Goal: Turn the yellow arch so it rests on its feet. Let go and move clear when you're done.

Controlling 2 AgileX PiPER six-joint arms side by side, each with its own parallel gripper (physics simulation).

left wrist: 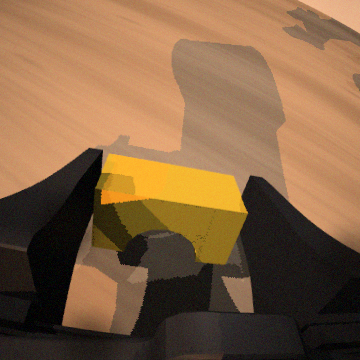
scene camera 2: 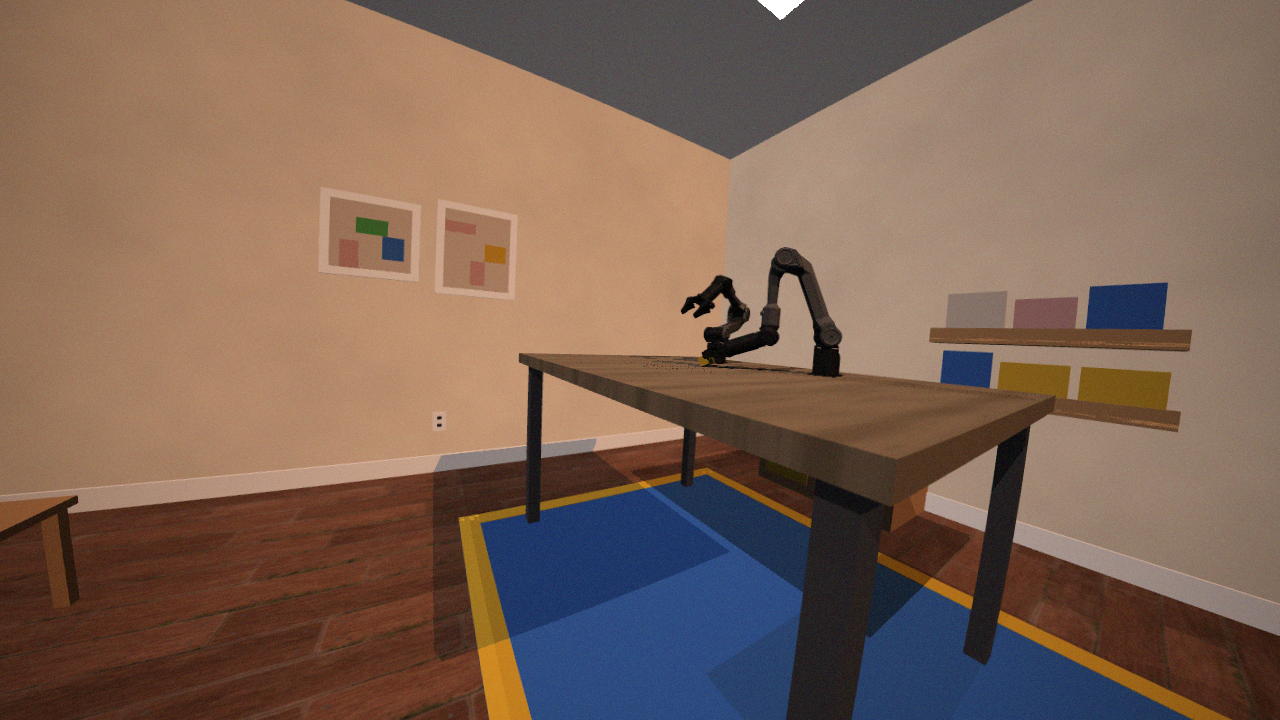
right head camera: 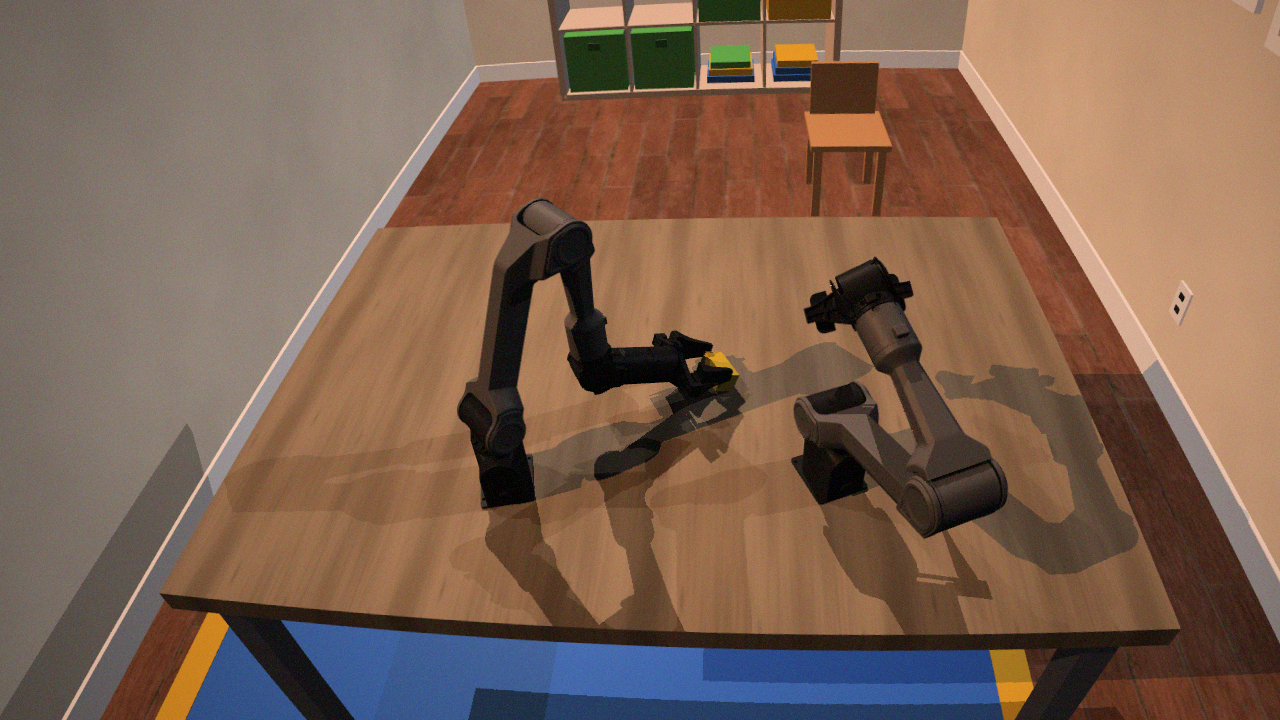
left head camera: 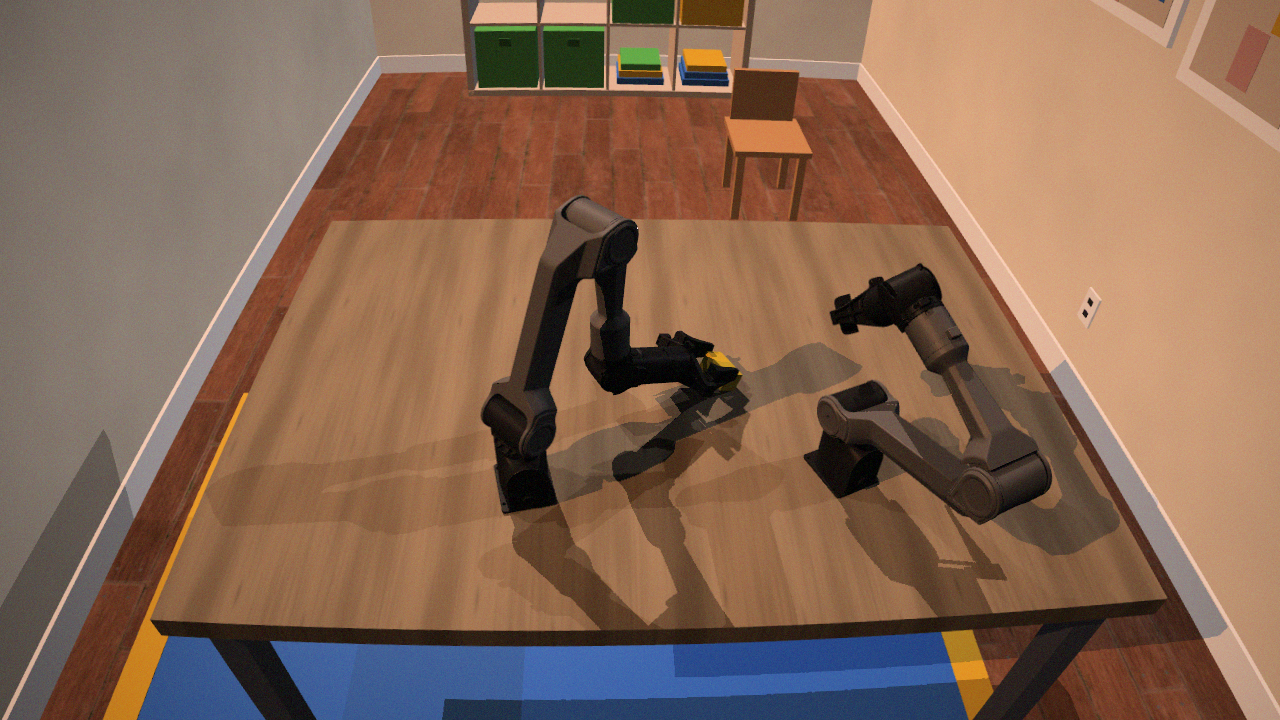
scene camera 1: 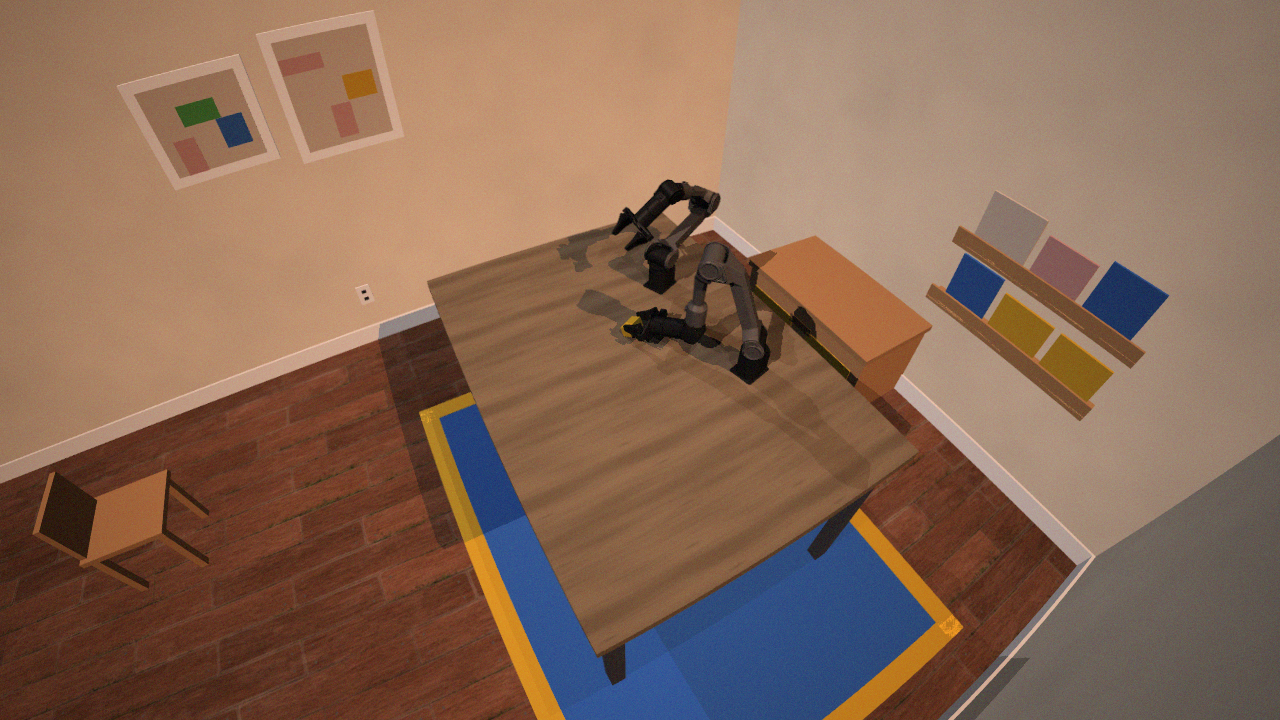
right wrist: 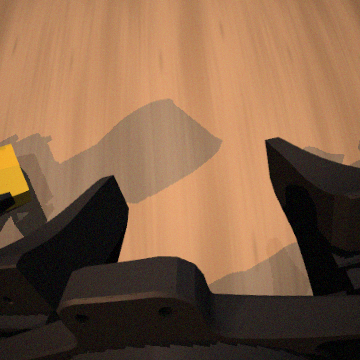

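Note:
The yellow arch [left head camera: 718, 360] [right head camera: 718, 365] [left wrist: 170, 186] is held between the two fingers of my left gripper [scene camera 1: 631, 325], low over the table. In the left wrist view its broad flat face is up and its curved opening points toward the bottom of the picture, between its two feet. I cannot tell whether the feet touch the table. The arch also shows at the left edge of the right wrist view [right wrist: 12, 175]. My right gripper [right wrist: 191, 176] [scene camera 2: 690, 312] is open and empty, raised above the table away from the arch.
The wooden table [left head camera: 402, 295] [scene camera 1: 572, 429] carries both arms. Arm shadows cross it around the arch. A chair [left head camera: 768, 136] [right head camera: 845, 129] and a shelf unit [left head camera: 608, 93] stand beyond the table's far edge. An orange-brown cabinet [scene camera 1: 841, 295] stands beside the table.

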